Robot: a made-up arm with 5 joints. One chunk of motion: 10 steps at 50 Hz.
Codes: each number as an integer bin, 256 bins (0 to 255) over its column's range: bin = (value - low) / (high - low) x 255, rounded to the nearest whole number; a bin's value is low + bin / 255 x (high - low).
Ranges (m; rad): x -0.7..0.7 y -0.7..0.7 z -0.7..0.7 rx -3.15..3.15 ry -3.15..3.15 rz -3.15..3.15
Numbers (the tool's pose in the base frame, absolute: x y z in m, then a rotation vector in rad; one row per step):
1: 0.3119 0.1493 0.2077 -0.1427 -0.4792 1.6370
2: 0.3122 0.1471 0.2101 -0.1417 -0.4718 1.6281
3: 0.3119 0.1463 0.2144 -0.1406 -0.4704 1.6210
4: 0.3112 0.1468 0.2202 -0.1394 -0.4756 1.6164
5: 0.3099 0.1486 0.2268 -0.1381 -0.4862 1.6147
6: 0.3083 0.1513 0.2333 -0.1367 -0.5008 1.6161
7: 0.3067 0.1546 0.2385 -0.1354 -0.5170 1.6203
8: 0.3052 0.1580 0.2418 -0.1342 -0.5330 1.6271
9: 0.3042 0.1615 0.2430 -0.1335 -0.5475 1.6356
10: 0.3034 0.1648 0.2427 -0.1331 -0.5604 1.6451
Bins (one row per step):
1: 184 155 165 122 108 194
2: 184 154 166 122 108 193
3: 184 154 167 122 108 193
4: 184 154 168 122 108 193
5: 184 155 169 122 108 193
6: 184 155 170 122 107 193
7: 183 156 171 122 107 193
8: 183 156 172 122 106 193
9: 183 157 172 122 105 194
10: 183 158 172 122 105 194

